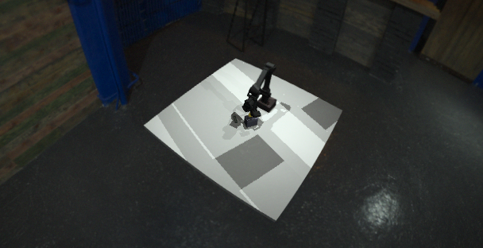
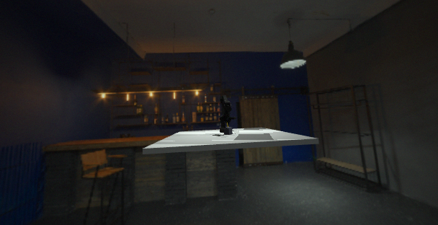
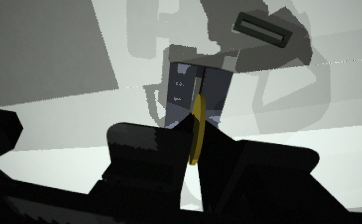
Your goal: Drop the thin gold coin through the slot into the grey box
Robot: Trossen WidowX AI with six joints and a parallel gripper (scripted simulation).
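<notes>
Right now the gold coin is 20 mm above my gripper tip.
</notes>
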